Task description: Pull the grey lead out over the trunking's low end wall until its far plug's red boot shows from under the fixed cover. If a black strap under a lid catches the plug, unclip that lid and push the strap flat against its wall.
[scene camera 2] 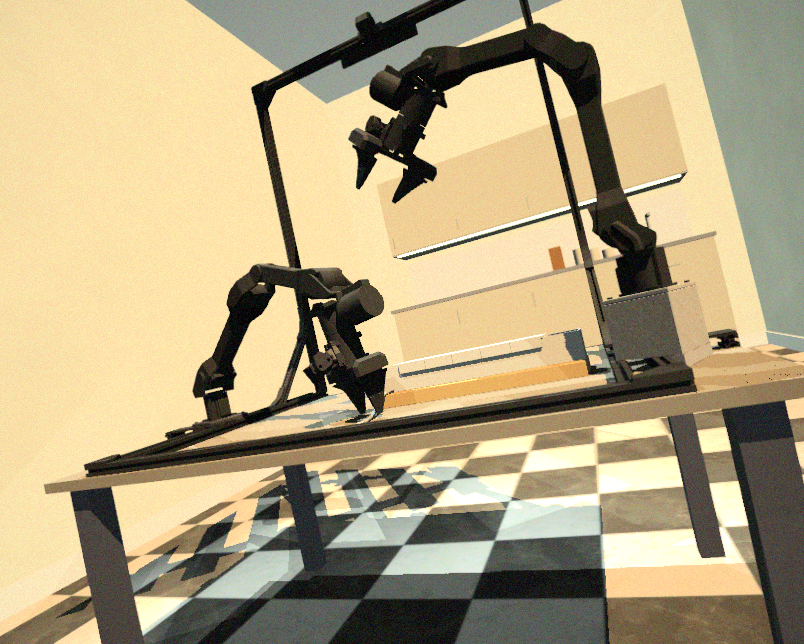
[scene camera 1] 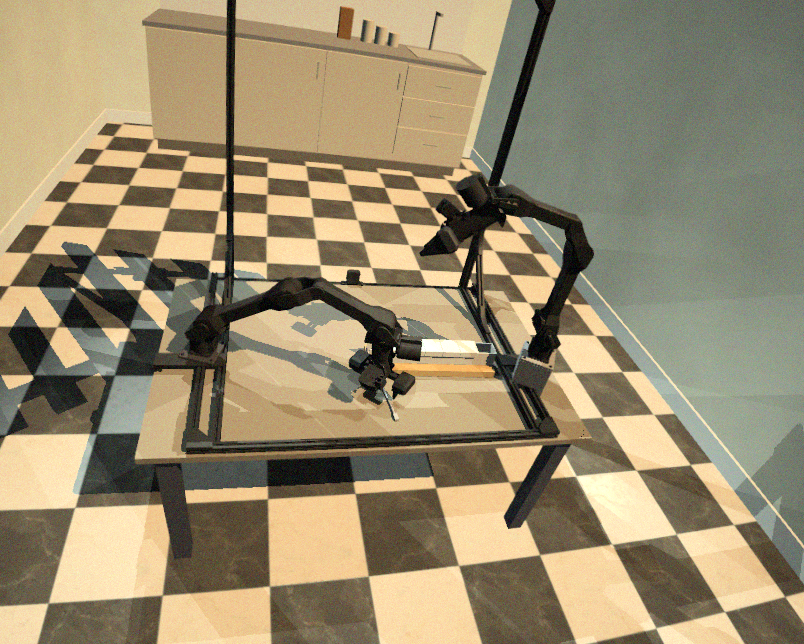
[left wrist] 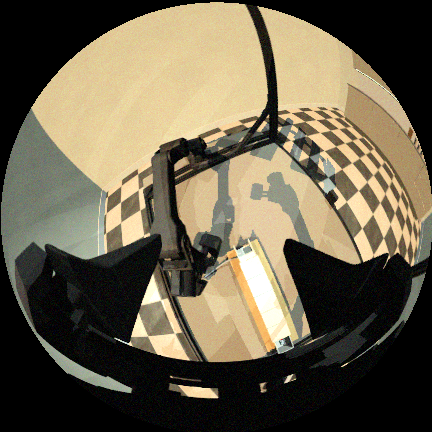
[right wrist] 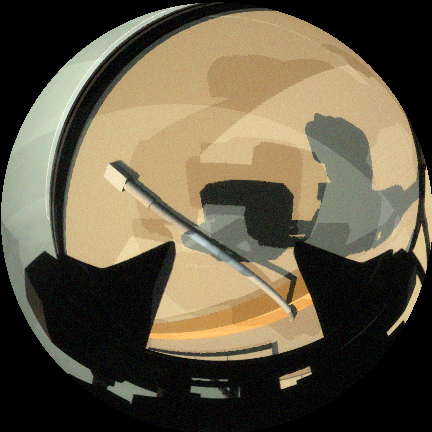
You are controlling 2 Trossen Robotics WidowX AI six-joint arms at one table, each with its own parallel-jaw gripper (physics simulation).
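Where they show: left gripper, between the fingertips: (scene camera 2: pixel 375 196) (scene camera 1: pixel 422 251) (left wrist: pixel 224 243); right gripper, between the fingertips: (scene camera 2: pixel 371 413) (scene camera 1: pixel 380 391) (left wrist: pixel 211 269) (right wrist: pixel 237 248); left arm's base, origin of its link: (scene camera 2: pixel 648 290) (scene camera 1: pixel 539 354) (left wrist: pixel 274 382); right arm's base, origin of its link: (scene camera 2: pixel 219 417) (scene camera 1: pixel 202 348) (left wrist: pixel 200 157).
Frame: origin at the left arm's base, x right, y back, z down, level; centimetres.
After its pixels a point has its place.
The grey lead (scene camera 1: pixel 389 406) @(x -32.3, y -35.4, z 10.9 cm) (left wrist: pixel 218 270) @(x -26.0, y -40.3, z 9.9 cm) (right wrist: pixel 215 246) @(x -28.7, y -38.6, z 10.6 cm) lies near the left end of the trunking (scene camera 1: pixel 449 350) @(x -8.6, y -26.0, z 3.7 cm) (scene camera 2: pixel 483 352) @(x -10.0, y -26.9, z 4.6 cm) (left wrist: pixel 264 290), its pale end block (right wrist: pixel 117 176) @(x -35.1, y -33.1, z 10.6 cm) towards the table's front edge. White lids cover much of the trunking. My right gripper (scene camera 1: pixel 383 393) @(x -28.1, y -40.0, z 10.9 cm) (scene camera 2: pixel 370 411) @(x -28.1, y -40.0, z 10.9 cm) (right wrist: pixel 237 248) @(x -28.1, y -40.0, z 10.9 cm) is open low over the table; in the right wrist view the lead crosses slantwise between its fingers. My left gripper (scene camera 1: pixel 425 252) @(x -16.5, y -39.8, z -29.9 cm) (scene camera 2: pixel 377 194) @(x -16.5, y -39.8, z -29.9 cm) is open and empty, high above the table. The far plug's red boot and any black strap cannot be made out.
An orange bar (scene camera 1: pixel 444 370) @(x -11.9, y -25.4, z 9.1 cm) (scene camera 2: pixel 489 384) @(x -12.1, y -25.3, z 10.2 cm) (left wrist: pixel 250 305) @(x -13.3, y -28.9, z 9.0 cm) (right wrist: pixel 200 332) @(x -15.7, y -33.7, z 9.0 cm) lies along the trunking's front side. A black frame (scene camera 1: pixel 375 442) @(x -47.2, y -34.4, z 9.6 cm) (scene camera 2: pixel 469 412) @(x -32.8, y -9.9, z 9.9 cm) edges the table. A grey block (scene camera 1: pixel 533 370) @(x -5.0, y -0.2, z 2.8 cm) (scene camera 2: pixel 647 325) @(x -5.0, y 1.0, z 4.8 cm) stands under the left arm's base at the picture's right.
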